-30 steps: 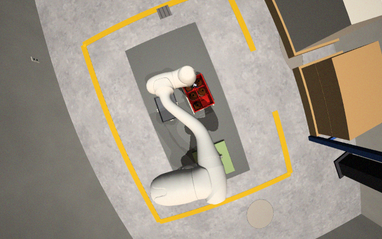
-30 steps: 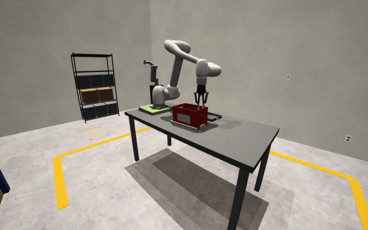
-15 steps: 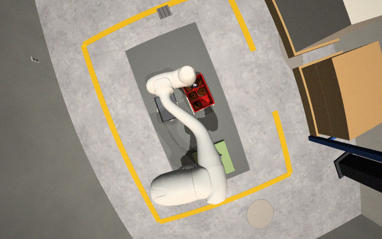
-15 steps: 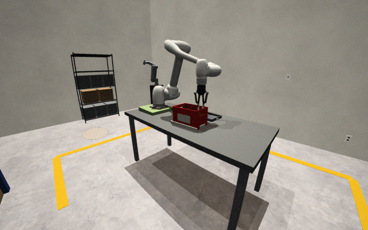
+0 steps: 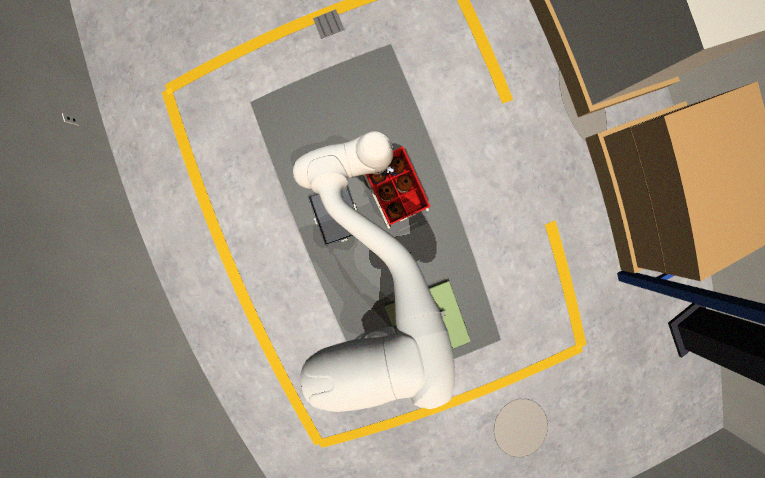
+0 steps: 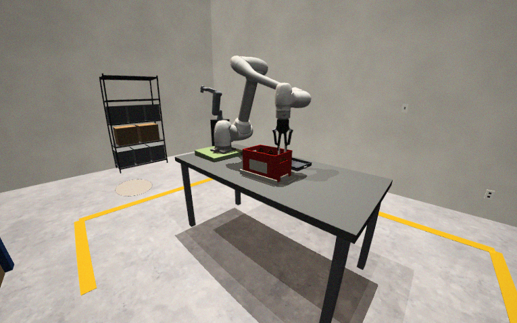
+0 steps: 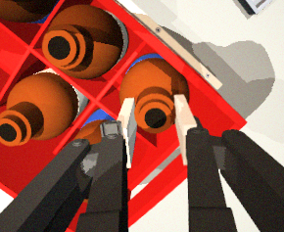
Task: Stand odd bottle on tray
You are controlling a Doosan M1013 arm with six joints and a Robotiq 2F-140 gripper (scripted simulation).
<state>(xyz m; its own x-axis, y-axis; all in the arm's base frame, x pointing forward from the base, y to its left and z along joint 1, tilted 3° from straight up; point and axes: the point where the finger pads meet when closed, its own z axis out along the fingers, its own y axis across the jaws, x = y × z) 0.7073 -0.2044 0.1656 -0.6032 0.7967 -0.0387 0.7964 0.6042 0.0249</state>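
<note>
Now: the red crate 90 mm behind my hand, 30 mm to the right of it and 90 mm below it. The rest, counted from my hand: dark grey tray 40 mm behind, 270 mm to the left, 160 mm below.
</note>
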